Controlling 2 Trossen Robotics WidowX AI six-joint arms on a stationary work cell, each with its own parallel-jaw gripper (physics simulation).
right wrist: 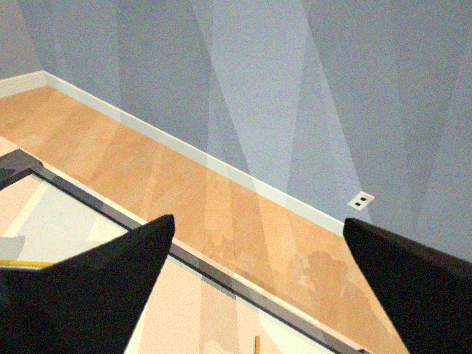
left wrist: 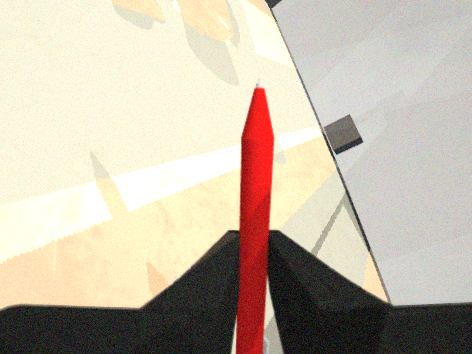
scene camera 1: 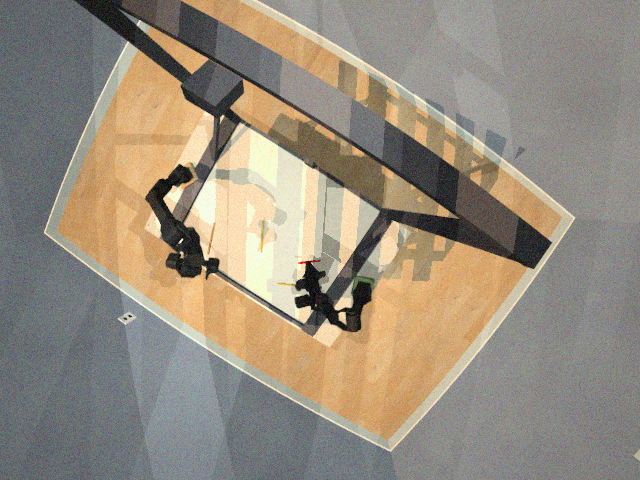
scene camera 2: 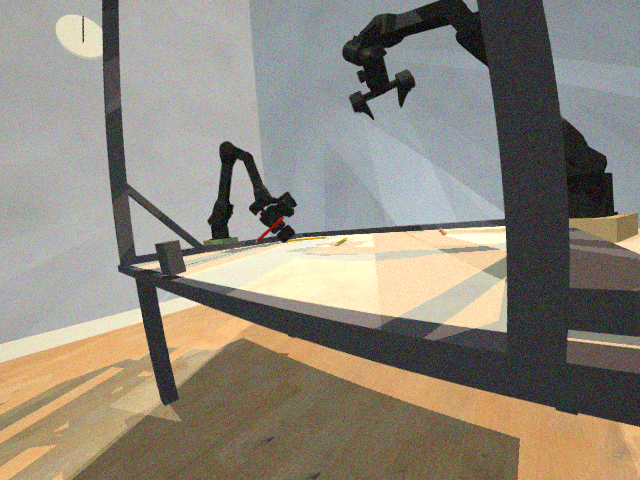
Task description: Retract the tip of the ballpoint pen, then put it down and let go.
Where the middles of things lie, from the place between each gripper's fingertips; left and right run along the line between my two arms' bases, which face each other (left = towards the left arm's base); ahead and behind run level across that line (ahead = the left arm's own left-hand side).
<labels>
My left gripper is now 10 mm to the right of the red ballpoint pen [left wrist: 257, 141].
Right now my right hand is 36 cm to the right of the red ballpoint pen, 33 cm above it and 22 cm past it.
</labels>
